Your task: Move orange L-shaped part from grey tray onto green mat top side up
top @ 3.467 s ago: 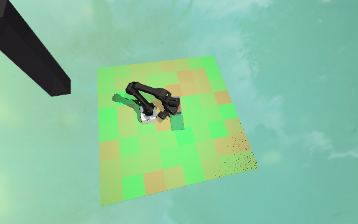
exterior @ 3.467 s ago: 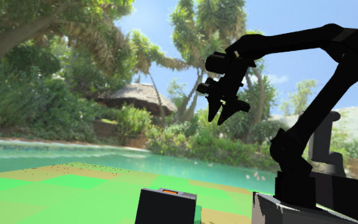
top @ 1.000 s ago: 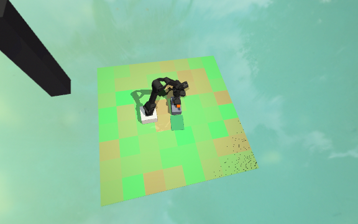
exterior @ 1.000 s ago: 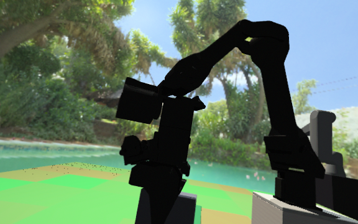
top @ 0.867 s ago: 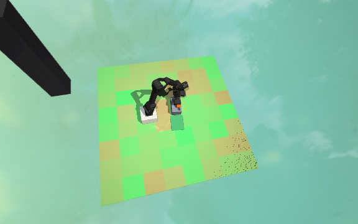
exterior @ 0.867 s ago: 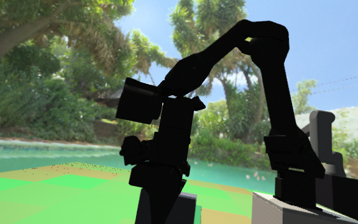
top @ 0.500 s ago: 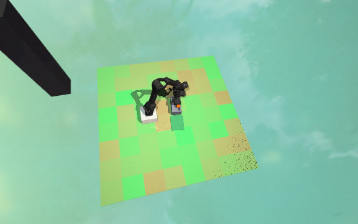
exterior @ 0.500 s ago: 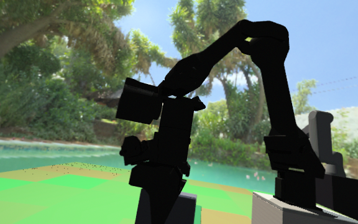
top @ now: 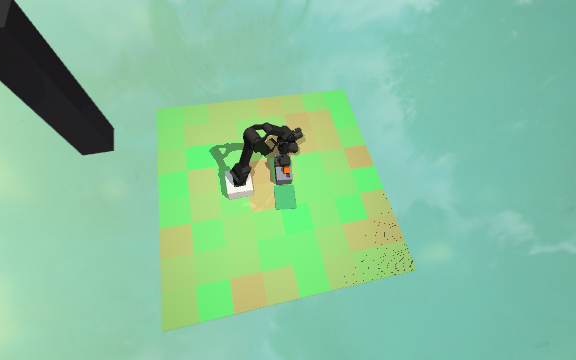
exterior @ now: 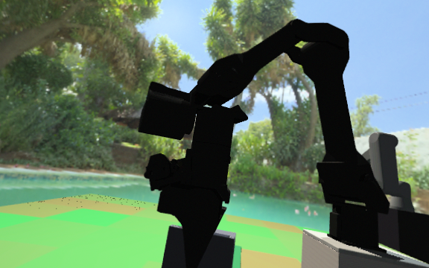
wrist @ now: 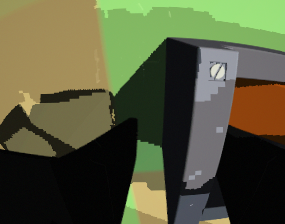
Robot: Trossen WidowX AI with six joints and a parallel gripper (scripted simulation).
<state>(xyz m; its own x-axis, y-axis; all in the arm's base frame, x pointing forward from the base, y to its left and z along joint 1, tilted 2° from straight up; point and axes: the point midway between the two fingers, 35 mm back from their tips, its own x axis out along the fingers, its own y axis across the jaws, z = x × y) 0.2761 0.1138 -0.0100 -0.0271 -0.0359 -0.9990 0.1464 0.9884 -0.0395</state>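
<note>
The orange L-shaped part is 5 cm to the right of my gripper tip, 1 cm below it and 1 cm behind it. Also, from my gripper tip: green mat: 23 cm to the right, 6 cm below, 4 cm behind.
</note>
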